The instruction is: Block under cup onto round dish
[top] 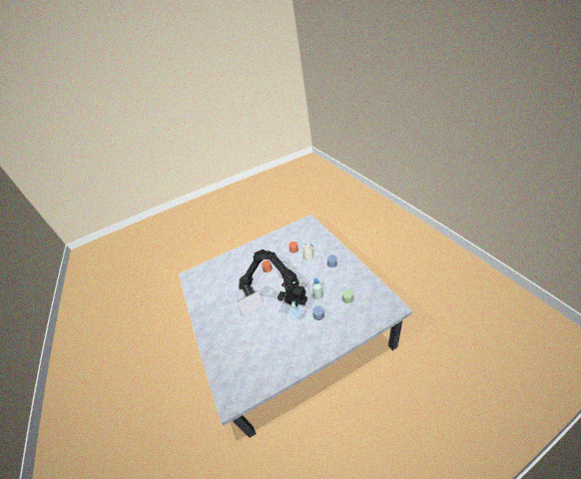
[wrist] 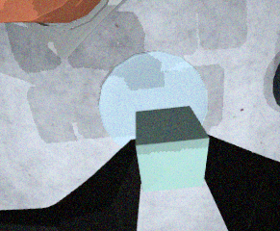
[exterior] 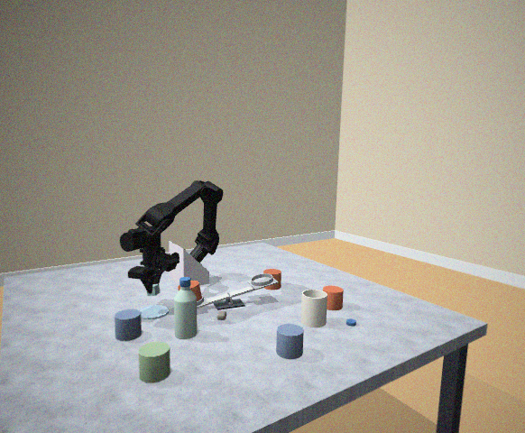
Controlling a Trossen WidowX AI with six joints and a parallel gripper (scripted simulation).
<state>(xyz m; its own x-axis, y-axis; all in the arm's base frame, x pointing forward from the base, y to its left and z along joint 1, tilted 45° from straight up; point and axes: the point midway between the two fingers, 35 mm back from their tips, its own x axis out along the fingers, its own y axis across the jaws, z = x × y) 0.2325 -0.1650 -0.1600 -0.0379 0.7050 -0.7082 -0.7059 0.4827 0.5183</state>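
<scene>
My gripper tip is 7 cm above the pale blue round dish. Round my gripper tip: balance (25 cm to the left, 6 cm ahead, 4 cm below); then brown block (18 cm to the left, 15 cm ahead, 6 cm below); then green cylinder (33 cm ahead, 9 cm to the right, 4 cm below).
</scene>
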